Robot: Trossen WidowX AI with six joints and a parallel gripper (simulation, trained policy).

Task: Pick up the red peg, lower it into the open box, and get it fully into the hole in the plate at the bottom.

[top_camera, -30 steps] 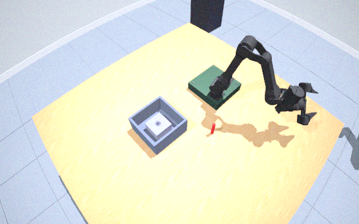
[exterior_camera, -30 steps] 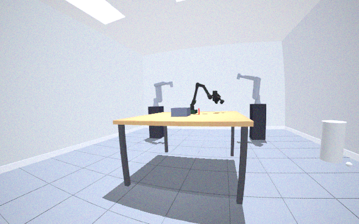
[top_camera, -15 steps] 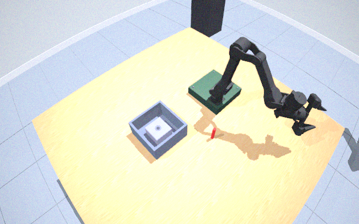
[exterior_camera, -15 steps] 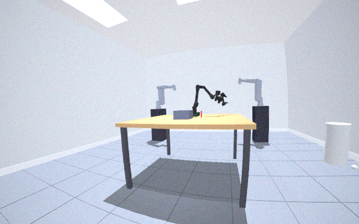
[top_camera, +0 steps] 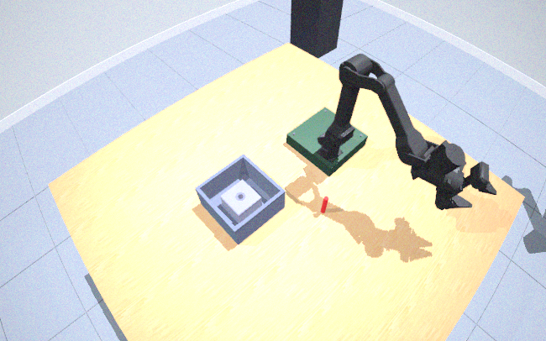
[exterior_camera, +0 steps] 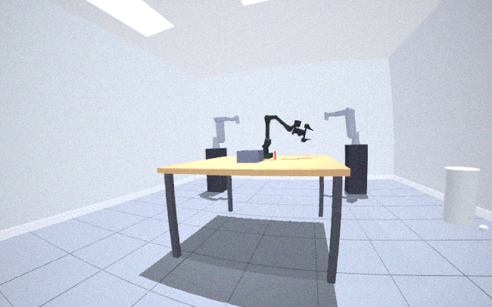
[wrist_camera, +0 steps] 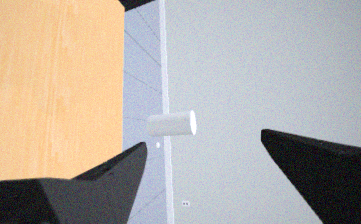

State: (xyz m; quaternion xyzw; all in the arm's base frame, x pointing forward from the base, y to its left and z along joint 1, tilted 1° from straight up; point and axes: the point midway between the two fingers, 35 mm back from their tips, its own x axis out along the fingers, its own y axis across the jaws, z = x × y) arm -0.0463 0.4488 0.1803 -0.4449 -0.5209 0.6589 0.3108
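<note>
Right now my gripper tip is 36 cm to the left of the red peg, 22 cm short of it and 19 cm above it. Also, from my gripper tip: blue-grey box 55 cm to the right, 39 cm ahead, 20 cm below; plate 55 cm to the right, 39 cm ahead, 18 cm below.
</note>
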